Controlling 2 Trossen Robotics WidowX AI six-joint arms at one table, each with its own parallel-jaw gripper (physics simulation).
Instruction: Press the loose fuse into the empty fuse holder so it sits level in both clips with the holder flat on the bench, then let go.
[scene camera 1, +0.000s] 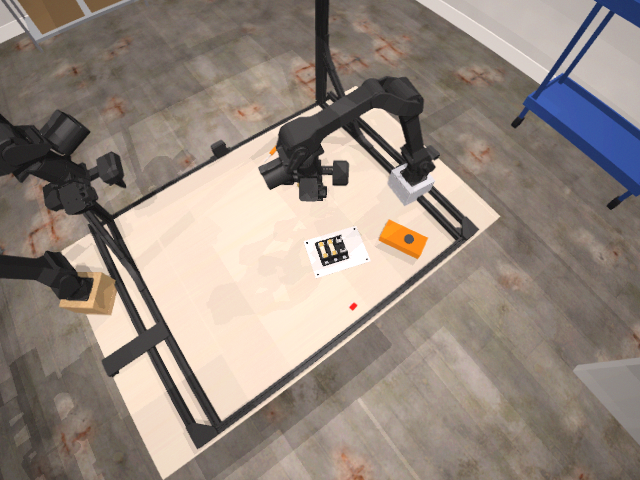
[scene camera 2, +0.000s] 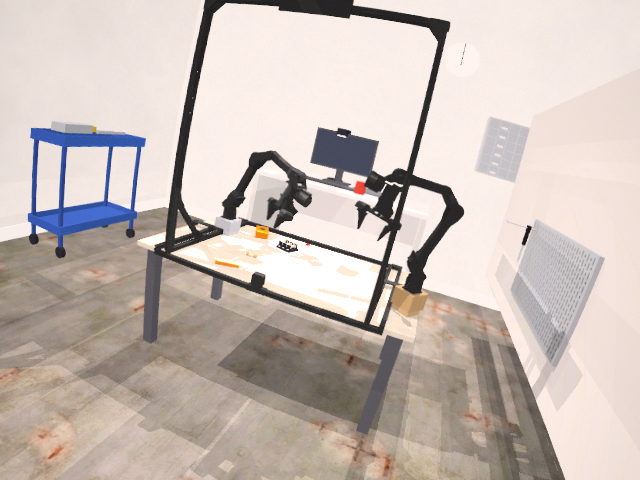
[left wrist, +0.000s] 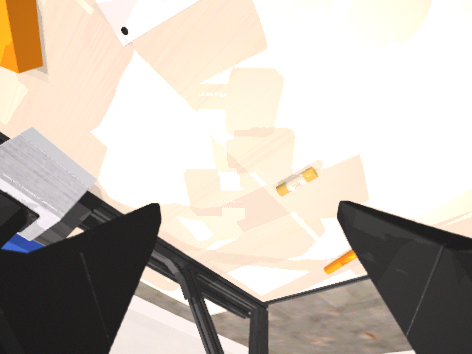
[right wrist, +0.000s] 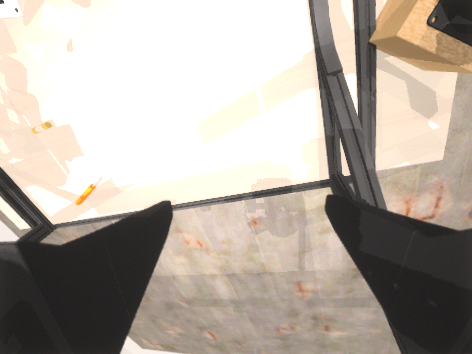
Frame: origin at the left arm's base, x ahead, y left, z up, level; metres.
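Where they show: left gripper, fingertip midpoint: (scene camera 2: 270, 224) (left wrist: 250, 210); right gripper, fingertip midpoint: (scene camera 1: 109, 194) (scene camera 2: 367, 235) (right wrist: 249, 204); left arm's base, link origin: (scene camera 1: 413, 175) (scene camera 2: 228, 217) (left wrist: 5, 207); right arm's base, link origin: (scene camera 1: 80, 289) (scene camera 2: 412, 290).
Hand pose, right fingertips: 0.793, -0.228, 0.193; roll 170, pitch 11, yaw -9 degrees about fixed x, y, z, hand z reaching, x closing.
Observation:
Each offset is from my right fingertips to the top centre of the thing, as dx, dy, dz.
The loose fuse @[-0.503, +0.040, -0.255] (scene camera 2: 251, 254) (left wrist: 296, 181) (right wrist: 42, 127), with gold caps and a pale middle, lies flat on the bench; the left arm hides it in scene camera 1. The black fuse holder (scene camera 1: 331, 250) (scene camera 2: 287, 245) sits on a white sheet (scene camera 1: 358, 250) (left wrist: 150, 12) (right wrist: 9, 10). Two fuses sit in its picture-left positions in scene camera 1, and the position at the right is empty. My left gripper (scene camera 1: 324, 180) (scene camera 2: 273, 220) (left wrist: 250, 210) is open and empty, above the bench near the loose fuse. My right gripper (scene camera 1: 100, 196) (scene camera 2: 370, 233) (right wrist: 249, 204) is open and empty, raised far from the fuse.
An orange block @[-0.662, +0.375, -0.236] (scene camera 1: 403, 238) (scene camera 2: 262, 231) (left wrist: 24, 37) lies beside the sheet. An orange-handled tool @[-0.484, -0.137, -0.256] (scene camera 1: 272, 150) (scene camera 2: 226, 264) (left wrist: 340, 262) (right wrist: 86, 194) lies near the bench edge, beyond the fuse. A small red piece @[-0.423, +0.469, -0.261] (scene camera 1: 353, 306) (scene camera 2: 308, 244) lies near the opposite edge. Black frame rails border the bench.

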